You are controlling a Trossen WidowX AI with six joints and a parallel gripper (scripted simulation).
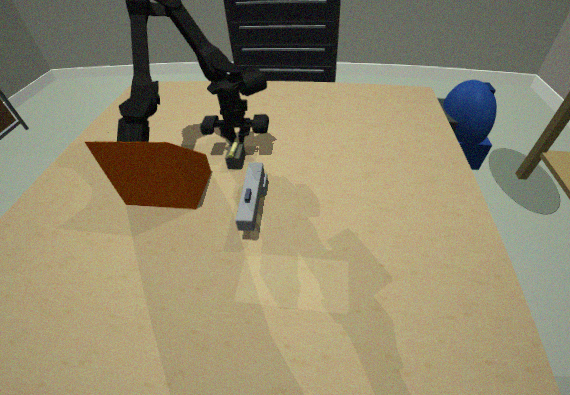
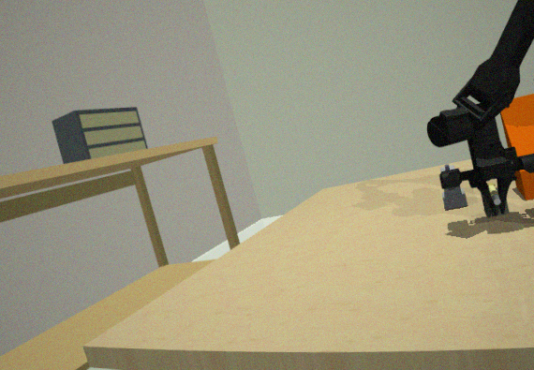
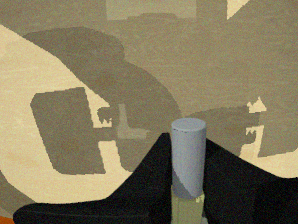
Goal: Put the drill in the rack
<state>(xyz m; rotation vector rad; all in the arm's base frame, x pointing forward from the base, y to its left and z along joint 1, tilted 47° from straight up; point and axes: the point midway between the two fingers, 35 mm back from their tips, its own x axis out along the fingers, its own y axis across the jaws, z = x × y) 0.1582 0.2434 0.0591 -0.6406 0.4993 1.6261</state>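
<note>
Right now my gripper tip is 40 mm to the left of the drill and 40 mm below it. The rest, counted from my gripper tip: dark blue key: 240 mm to the right, 110 mm ahead, 40 mm above; then rack: 50 mm to the right, 10 mm ahead, 10 mm above; then long light grey block: 210 mm to the right, 100 mm ahead, 40 mm above.
</note>
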